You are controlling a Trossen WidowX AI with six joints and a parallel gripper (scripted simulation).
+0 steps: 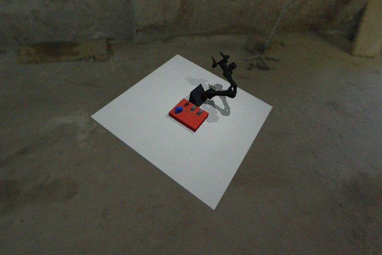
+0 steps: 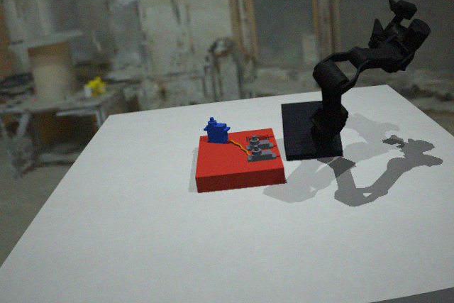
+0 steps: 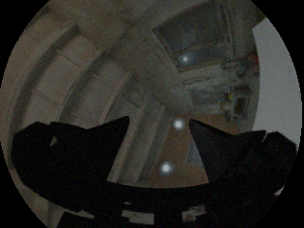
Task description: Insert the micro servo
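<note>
The deck lies 54 cm ahead of my gripper tip, 7 cm to the left of it and 39 cm below it.
</note>
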